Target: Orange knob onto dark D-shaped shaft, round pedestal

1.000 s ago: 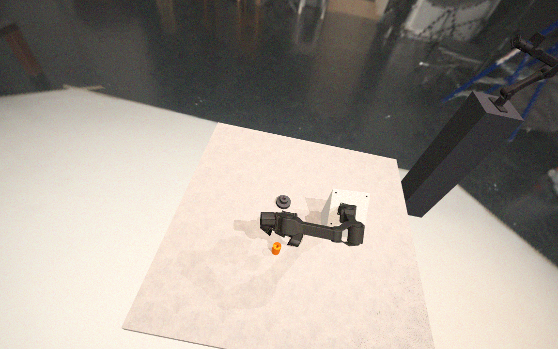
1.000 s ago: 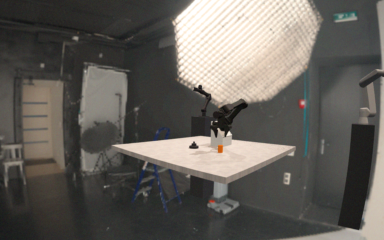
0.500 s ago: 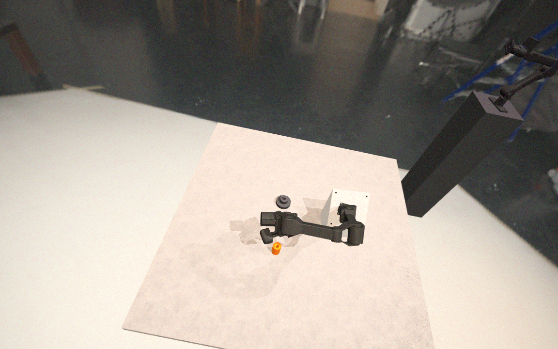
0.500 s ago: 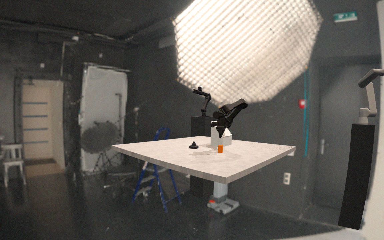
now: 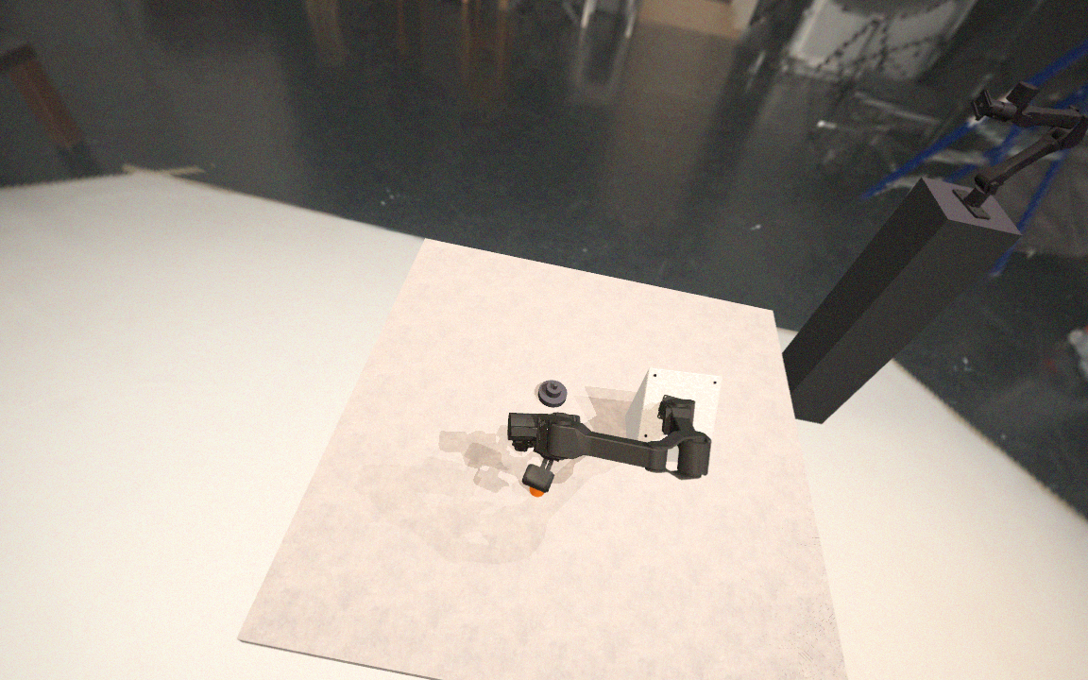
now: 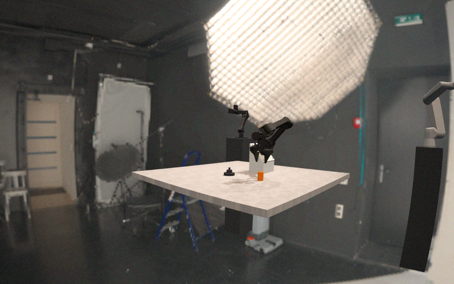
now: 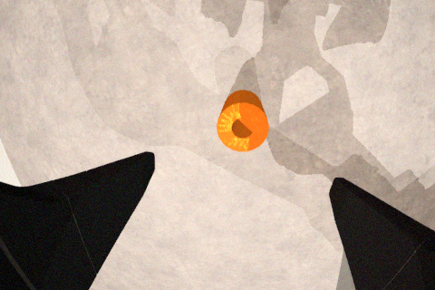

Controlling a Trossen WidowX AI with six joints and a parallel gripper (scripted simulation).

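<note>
Right now my gripper tip is 10 cm above the orange knob. Also, from my gripper tip: dark round pedestal 29 cm to the right, 10 cm below.
</note>
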